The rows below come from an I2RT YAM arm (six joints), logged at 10 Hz.
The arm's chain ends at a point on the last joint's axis. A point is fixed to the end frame.
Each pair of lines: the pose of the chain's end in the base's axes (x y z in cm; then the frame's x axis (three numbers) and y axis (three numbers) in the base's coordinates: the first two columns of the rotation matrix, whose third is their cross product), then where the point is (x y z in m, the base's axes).
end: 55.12 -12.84 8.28 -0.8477 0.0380 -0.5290 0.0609 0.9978 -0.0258
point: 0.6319 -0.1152 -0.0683
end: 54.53 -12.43 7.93 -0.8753 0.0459 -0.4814 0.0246 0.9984 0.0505
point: 0.6174 -0.0963 -0.0741
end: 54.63 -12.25 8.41 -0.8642 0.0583 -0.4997 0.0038 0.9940 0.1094
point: 0.6215 -0.0842 -0.0656
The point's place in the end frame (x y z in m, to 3 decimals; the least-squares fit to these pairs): 0.012 0.022 0.170
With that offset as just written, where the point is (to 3 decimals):
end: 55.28 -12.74 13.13 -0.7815 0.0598 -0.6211 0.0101 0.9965 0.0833
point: 0.650 -0.095 -0.007
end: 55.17 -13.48 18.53 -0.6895 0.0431 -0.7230 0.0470 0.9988 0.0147
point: 0.667 -0.116 0.060
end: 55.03 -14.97 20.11 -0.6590 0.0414 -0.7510 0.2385 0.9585 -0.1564
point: 0.669 -0.176 0.080
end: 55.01 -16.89 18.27 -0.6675 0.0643 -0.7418 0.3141 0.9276 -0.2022
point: 0.664 -0.210 0.061
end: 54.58 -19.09 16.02 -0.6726 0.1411 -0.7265 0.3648 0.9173 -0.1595
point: 0.655 -0.232 0.034
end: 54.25 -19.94 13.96 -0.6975 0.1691 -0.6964 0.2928 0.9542 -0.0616
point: 0.652 -0.218 0.008
